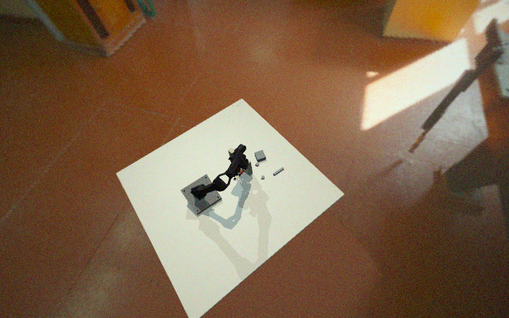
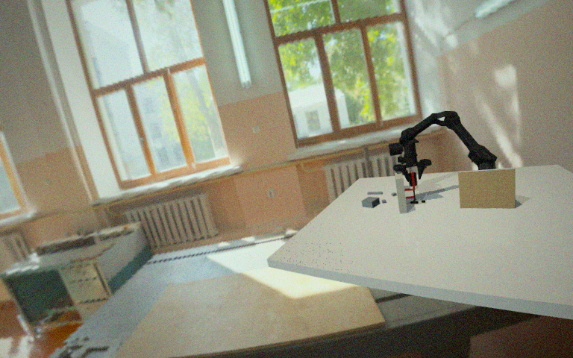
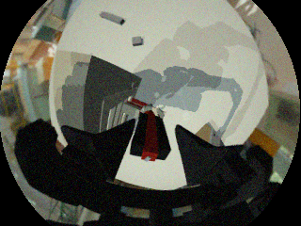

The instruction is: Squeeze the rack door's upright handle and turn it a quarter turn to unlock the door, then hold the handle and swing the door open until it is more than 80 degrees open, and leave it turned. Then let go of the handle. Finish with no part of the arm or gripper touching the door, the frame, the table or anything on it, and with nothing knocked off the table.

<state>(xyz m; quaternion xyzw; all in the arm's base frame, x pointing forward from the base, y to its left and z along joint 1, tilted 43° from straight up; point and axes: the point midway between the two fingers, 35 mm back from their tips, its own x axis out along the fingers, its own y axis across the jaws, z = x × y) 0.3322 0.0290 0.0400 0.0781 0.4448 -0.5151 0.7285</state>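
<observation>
Right now my gripper tip is 2 cm above the red handle and 1 cm to the right of it. Round my gripper tip: thin grey bar: 28 cm ahead, 12 cm to the right, 12 cm below.
</observation>
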